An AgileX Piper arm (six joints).
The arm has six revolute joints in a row. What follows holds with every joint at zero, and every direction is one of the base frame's.
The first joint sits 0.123 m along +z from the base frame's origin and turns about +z.
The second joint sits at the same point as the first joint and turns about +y.
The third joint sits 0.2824 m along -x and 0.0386 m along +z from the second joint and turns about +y.
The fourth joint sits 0.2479 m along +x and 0.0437 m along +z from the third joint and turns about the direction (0.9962, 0, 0.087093).
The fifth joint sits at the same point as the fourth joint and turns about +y.
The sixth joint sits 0.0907 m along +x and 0.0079 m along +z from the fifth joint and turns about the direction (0.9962, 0, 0.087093).
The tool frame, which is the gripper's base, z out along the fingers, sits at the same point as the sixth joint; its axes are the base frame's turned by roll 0, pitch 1.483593 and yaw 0 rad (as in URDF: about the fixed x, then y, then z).
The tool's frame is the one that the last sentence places.
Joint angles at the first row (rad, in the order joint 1, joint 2, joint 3, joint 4, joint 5, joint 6):
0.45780, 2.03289, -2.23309, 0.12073, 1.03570, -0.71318
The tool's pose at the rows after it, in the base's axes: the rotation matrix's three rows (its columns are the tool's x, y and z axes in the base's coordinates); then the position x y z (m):
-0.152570 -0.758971 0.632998; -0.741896 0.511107 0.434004; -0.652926 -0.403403 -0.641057; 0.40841 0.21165 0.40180
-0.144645 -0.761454 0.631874; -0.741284 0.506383 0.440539; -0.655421 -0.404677 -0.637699; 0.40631 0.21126 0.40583
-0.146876 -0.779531 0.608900; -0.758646 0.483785 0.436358; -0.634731 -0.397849 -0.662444; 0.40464 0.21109 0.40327
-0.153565 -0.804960 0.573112; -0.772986 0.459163 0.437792; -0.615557 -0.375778 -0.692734; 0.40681 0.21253 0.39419
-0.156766 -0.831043 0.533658; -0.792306 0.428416 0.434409; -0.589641 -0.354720 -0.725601; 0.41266 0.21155 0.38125
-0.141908 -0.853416 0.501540; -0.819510 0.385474 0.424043; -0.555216 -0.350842 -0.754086; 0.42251 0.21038 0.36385
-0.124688 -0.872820 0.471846; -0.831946 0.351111 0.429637; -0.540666 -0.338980 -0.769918; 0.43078 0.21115 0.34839
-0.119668 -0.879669 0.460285; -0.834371 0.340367 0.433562; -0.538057 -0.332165 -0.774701; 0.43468 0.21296 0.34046
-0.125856 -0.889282 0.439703; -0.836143 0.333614 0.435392; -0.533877 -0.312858 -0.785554; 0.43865 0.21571 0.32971
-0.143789 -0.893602 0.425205; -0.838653 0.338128 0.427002; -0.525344 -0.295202 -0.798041; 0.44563 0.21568 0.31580
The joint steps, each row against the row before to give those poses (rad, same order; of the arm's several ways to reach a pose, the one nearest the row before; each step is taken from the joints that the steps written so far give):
-0.00160, 0.00003, -0.04089, 0.00860, -0.00269, 0.00001
-0.00001, -0.00338, -0.01049, 0.00664, 0.01042, -0.00651
0.00000, 0.00204, -0.00211, 0.00472, 0.03385, -0.01747
-0.00308, 0.01618, -0.00006, 0.01962, 0.02925, -0.02217
-0.01177, 0.02498, -0.00005, 0.02259, 0.02774, -0.03745
-0.01367, 0.03627, -0.00003, 0.01360, 0.01105, -0.05777
-0.01016, 0.03343, 0.00001, 0.02646, 0.00000, -0.04949
-0.00159, 0.01752, 0.00007, 0.01105, -0.00598, -0.01554
0.00001, 0.02257, -0.00001, 0.01132, -0.00001, -0.00607
-0.00605, 0.02905, 0.00000, 0.00251, -0.00623, 0.00027

